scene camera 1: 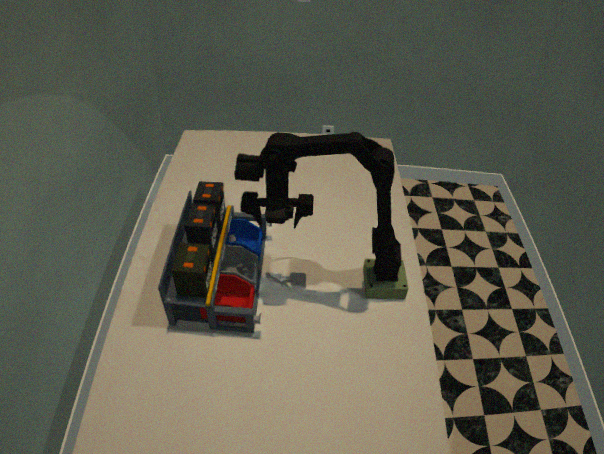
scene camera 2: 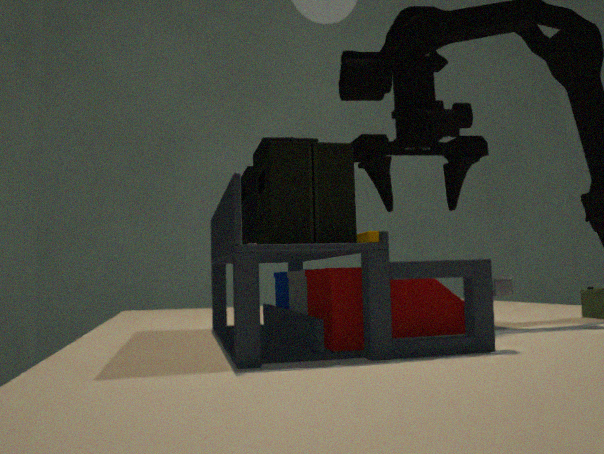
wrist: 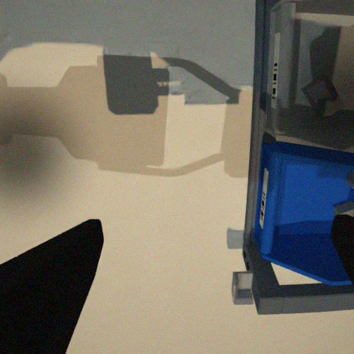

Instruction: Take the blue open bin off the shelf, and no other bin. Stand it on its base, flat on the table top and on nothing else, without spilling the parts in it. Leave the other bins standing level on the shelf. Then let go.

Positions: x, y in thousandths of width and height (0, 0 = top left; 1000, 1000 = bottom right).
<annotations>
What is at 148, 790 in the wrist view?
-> The gripper.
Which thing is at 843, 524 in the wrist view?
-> A blue open bin.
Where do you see a blue open bin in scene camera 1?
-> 411, 519
</annotations>
